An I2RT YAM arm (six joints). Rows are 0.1 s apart.
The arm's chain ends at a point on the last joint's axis. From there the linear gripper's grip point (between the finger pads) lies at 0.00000 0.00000 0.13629 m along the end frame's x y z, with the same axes.
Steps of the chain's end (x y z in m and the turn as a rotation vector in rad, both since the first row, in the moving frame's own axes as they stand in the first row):
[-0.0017, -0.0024, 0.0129, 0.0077, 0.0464, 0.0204]
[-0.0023, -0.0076, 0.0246, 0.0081, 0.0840, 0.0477]
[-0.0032, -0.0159, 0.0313, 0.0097, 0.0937, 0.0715]
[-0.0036, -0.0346, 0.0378, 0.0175, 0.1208, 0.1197]
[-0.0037, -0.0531, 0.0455, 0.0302, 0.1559, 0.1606]
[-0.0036, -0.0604, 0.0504, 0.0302, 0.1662, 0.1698]
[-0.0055, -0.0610, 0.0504, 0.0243, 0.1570, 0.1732]
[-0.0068, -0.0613, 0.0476, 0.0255, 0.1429, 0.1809]
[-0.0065, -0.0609, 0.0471, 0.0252, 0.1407, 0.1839]
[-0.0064, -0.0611, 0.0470, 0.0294, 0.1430, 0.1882]
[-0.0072, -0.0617, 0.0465, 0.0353, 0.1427, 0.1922]
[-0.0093, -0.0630, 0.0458, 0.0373, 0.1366, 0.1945]
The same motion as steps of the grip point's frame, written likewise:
[0.0046, -0.0034, 0.0127, 0.0077, 0.0464, 0.0204]
[0.0092, -0.0084, 0.0241, 0.0081, 0.0840, 0.0477]
[0.0096, -0.0168, 0.0307, 0.0097, 0.0937, 0.0715]
[0.0129, -0.0360, 0.0368, 0.0175, 0.1208, 0.1197]
[0.0177, -0.0555, 0.0438, 0.0302, 0.1559, 0.1606]
[0.0192, -0.0626, 0.0485, 0.0302, 0.1662, 0.1698]
[0.0160, -0.0624, 0.0487, 0.0243, 0.1570, 0.1732]
[0.0128, -0.0630, 0.0462, 0.0255, 0.1429, 0.1809]
[0.0128, -0.0625, 0.0457, 0.0252, 0.1407, 0.1839]
[0.0133, -0.0632, 0.0456, 0.0294, 0.1430, 0.1882]
[0.0125, -0.0646, 0.0450, 0.0353, 0.1427, 0.1922]
[0.0096, -0.0662, 0.0444, 0.0373, 0.1366, 0.1945]

